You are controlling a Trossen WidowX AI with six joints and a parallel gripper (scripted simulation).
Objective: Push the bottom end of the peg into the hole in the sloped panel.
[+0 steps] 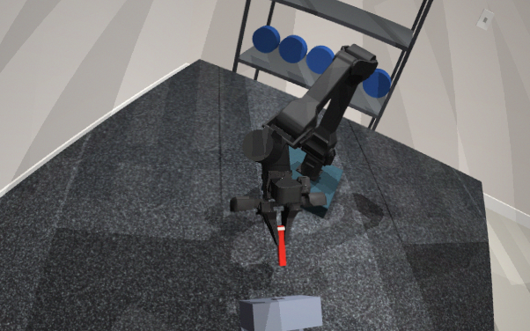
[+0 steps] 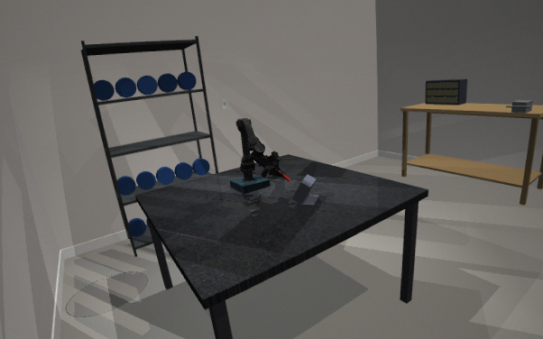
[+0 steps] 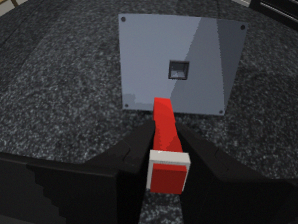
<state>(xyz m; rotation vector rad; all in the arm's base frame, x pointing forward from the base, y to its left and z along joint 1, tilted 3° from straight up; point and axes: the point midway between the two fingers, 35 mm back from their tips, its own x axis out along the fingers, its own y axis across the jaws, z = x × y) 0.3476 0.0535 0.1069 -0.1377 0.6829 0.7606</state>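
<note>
Right now the grey sloped panel is 10 cm ahead of my gripper tip, 7 cm to the left of it and 6 cm below it. Also, from my gripper tip: red peg: 1 cm to the right, 1 cm behind, 1 cm above.
</note>
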